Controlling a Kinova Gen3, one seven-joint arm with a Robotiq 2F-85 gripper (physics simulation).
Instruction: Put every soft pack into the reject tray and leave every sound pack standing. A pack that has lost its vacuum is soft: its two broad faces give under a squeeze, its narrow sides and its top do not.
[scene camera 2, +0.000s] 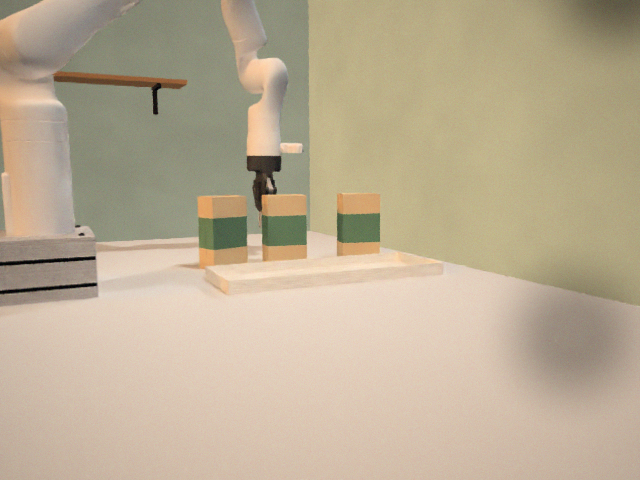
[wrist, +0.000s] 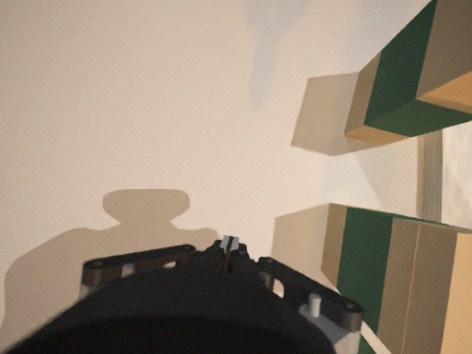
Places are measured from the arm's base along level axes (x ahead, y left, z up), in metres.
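Where they show: gripper, fingertip midpoint: (wrist: 230, 247); arm's base at its link origin: (scene camera 2: 43, 232).
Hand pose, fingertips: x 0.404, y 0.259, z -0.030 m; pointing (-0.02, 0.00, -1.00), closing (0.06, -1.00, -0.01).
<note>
Things, the pixels of their centre, and the offset from my fingertips. Level surfaces: height alone.
- left pack at the middle of its body: (scene camera 2: 226, 232) dx -0.102, dy -0.145, dz +0.009 m
- middle pack at the middle of its body: (scene camera 2: 285, 230) dx +0.016, dy -0.142, dz +0.009 m
- right pack at the middle of its body: (scene camera 2: 359, 227) dx +0.174, dy -0.145, dz +0.009 m
- pale reject tray at the middle of its body: (scene camera 2: 325, 270) dx +0.054, dy -0.290, dz -0.050 m
- table at its surface level: dz -0.061 m
Three tan packs with green bands stand upright in a row in the scene view: a left pack (scene camera 2: 230, 232), a middle pack (scene camera 2: 284, 229) and a right pack (scene camera 2: 358, 227). The pale reject tray (scene camera 2: 330, 279) (wrist: 431, 175) lies in front of them, with no pack seen in it. My gripper (scene camera 2: 260, 223) (wrist: 230, 247) is shut and empty, pointing down behind the row, near the middle pack's left edge. In the wrist view, one pack (wrist: 400, 85) shows at upper right and another pack (wrist: 365, 260) at lower right, beside the fingers and apart from them. Softness cannot be seen.
The robot's base (scene camera 2: 49, 266) stands at the left on the table (scene camera 2: 310, 372). A wooden shelf (scene camera 2: 118, 79) with a black bracket (scene camera 2: 155, 100) is on the back wall. A green wall (scene camera 2: 465, 129) runs along the right. Dark blurs cover parts of the scene view's right side.
</note>
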